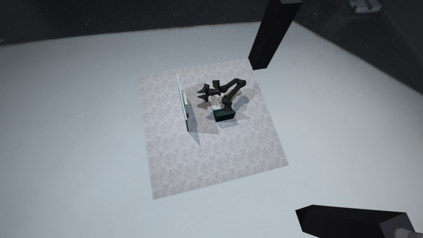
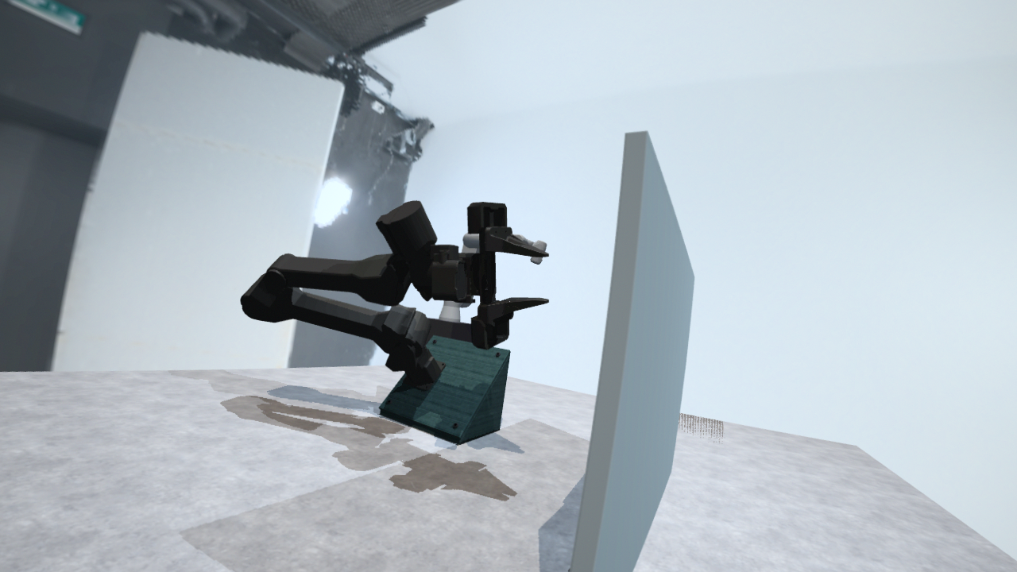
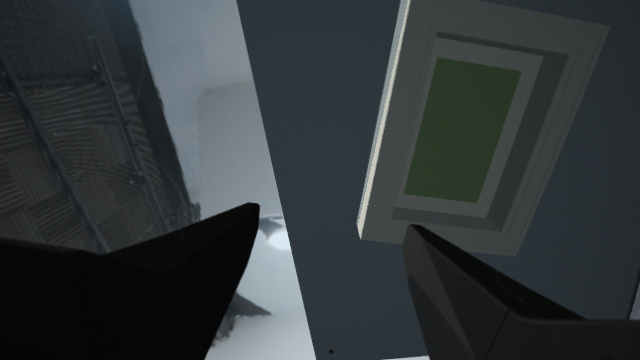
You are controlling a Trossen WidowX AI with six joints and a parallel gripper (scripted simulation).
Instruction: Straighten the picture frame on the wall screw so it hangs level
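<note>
The picture frame lies 13 cm ahead of my gripper tip, 1 cm to the left of it and 9 cm below it. Round my gripper tip: grey-blue wall panel 14 cm ahead, 1 cm to the left, 10 cm below.
</note>
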